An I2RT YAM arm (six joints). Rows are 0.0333 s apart.
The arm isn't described. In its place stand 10 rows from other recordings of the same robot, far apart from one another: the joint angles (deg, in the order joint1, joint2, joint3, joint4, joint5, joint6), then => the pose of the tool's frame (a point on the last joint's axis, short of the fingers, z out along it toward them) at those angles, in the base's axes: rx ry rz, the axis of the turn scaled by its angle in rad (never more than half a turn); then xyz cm.
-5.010 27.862 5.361 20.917 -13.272 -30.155 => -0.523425 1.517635 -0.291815 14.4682 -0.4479 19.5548
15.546 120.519 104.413 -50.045 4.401 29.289 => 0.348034 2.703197 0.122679 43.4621 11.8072 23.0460
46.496 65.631 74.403 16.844 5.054 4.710 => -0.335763 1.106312 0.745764 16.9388 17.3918 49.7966
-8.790 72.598 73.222 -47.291 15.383 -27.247 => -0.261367 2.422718 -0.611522 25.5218 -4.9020 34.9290
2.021 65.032 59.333 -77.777 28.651 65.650 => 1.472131 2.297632 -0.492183 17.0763 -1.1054 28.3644
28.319 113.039 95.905 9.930 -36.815 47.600 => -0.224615 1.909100 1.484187 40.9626 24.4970 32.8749
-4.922 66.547 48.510 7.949 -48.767 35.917 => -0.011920 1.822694 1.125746 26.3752 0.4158 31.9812
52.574 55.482 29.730 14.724 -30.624 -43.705 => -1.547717 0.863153 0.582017 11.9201 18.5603 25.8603
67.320 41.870 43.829 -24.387 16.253 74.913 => 0.354706 2.177011 1.288585 7.3280 14.9514 31.6775
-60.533 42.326 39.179 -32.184 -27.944 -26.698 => 0.354708 2.099624 -0.372622 9.2627 -13.0024 27.6744
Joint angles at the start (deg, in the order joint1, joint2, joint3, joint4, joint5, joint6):
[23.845, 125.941, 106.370, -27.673, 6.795, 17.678]
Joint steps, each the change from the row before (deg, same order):
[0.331, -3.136, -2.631, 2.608, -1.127, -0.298]
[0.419, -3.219, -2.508, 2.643, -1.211, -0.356]
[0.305, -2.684, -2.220, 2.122, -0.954, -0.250]
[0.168, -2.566, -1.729, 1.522, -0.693, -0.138]
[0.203, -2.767, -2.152, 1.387, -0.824, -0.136]
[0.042, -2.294, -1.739, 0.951, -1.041, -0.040]
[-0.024, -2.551, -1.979, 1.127, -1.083, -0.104]
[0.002, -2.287, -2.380, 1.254, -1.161, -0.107]
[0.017, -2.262, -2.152, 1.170, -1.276, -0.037]
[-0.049, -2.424, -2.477, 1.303, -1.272, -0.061]
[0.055, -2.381, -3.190, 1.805, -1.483, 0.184]
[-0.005, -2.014, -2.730, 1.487, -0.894, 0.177]
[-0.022, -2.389, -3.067, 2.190, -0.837, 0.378]
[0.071, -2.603, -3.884, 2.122, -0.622, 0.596]
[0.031, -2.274, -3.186, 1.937, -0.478, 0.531]
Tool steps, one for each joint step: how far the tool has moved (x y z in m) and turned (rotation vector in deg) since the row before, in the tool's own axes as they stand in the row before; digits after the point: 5 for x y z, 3 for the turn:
[-0.00368, 0.00292, -0.01595, -2.235, -2.566, -0.195]
[-0.00448, 0.00417, -0.01689, -2.447, -2.766, -0.342]
[-0.00312, 0.00314, -0.01355, -1.892, -2.136, -0.264]
[-0.00448, 0.00236, -0.01378, -1.471, -2.024, -0.109]
[-0.00271, 0.00233, -0.01403, -1.521, -1.639, -0.168]
[-0.00225, 0.00127, -0.01160, -1.459, -1.139, -0.024]
[-0.00233, 0.00098, -0.01272, -1.499, -1.330, -0.079]
[0.00105, 0.00048, -0.01001, -1.442, -0.788, -0.123]
[0.00035, 0.00110, -0.01027, -1.597, -0.867, -0.088]
[0.00133, 0.00056, -0.01060, -1.528, -0.857, -0.108]
[0.00513, 0.00050, -0.00889, -1.748, -0.523, 0.080]
[0.00469, -0.00011, -0.00749, -1.070, -0.485, 0.102]
[0.00406, 0.00023, -0.00917, -1.214, -1.205, 0.212]
[0.00844, -0.00049, -0.00916, -0.902, -0.590, 0.460]
[0.00628, -0.00028, -0.00833, -0.792, -0.811, 0.378]

